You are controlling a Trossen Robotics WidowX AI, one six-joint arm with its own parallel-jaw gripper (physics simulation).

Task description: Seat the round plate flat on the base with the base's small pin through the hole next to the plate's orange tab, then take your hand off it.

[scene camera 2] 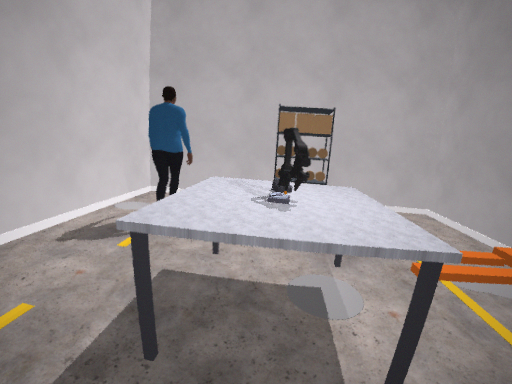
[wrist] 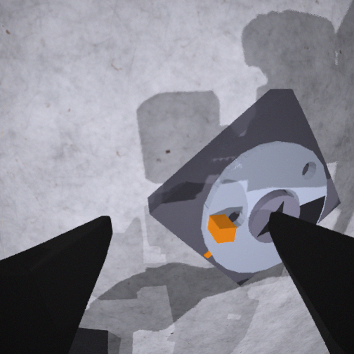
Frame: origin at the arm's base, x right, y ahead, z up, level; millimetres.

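Seen in the pictures: gripper, between the fingertips: (scene camera 2: 290, 190); arm's base, origin of its link: (scene camera 2: 282, 183).
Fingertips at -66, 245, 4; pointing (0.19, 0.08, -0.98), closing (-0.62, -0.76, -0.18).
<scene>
Offsets run from my fingertips to a thing's top centre, as dx, dy, dz. "spot": to the spot under its first point. Level surfaces: height alone.
The round pale blue-grey plate @(+60, +38, -19) (scene camera 2: 280, 195) (wrist: 260, 257) lies over the dark square base @(spot: +58, +100, -51) (scene camera 2: 278, 201) (wrist: 272, 115). Its orange tab @(+28, +7, -6) (scene camera 2: 285, 193) (wrist: 222, 229) is at the plate's left edge in the wrist view, with a hole (wrist: 234, 216) beside it. I cannot tell whether the pin is in that hole, or whether the plate is fully flat. A round centre boss (wrist: 260, 215) shows through the plate. A small orange mark (wrist: 208, 254) shows at the plate's lower left rim. My gripper (scene camera 2: 296, 188) (wrist: 190, 222) is open and empty; its right finger overlaps the plate in the wrist view.
The base stands on the pale table @(dz -60) (scene camera 2: 240, 215) (wrist: 65, 140), near the black arm (scene camera 2: 301, 152). Shadows fall around the base. A shelf rack (scene camera 2: 307, 109) stands behind the table. A person in a blue top (scene camera 2: 168, 127) is at the back left, and orange bars (scene camera 2: 475, 273) are at the right.
</scene>
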